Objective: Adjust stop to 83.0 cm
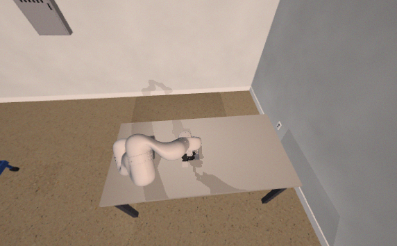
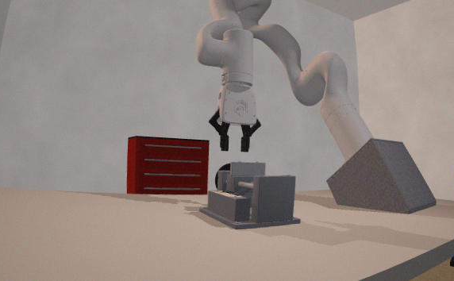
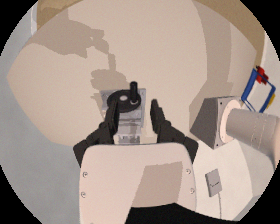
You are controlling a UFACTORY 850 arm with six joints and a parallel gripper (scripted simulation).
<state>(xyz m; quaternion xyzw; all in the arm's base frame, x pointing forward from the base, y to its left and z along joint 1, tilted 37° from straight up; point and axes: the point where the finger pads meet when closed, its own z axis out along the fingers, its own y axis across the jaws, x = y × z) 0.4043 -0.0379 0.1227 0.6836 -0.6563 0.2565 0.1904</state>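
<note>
Right now my hand is 8 cm above the handwheel, 2 cm to the right of it and 1 cm short of it.
</note>
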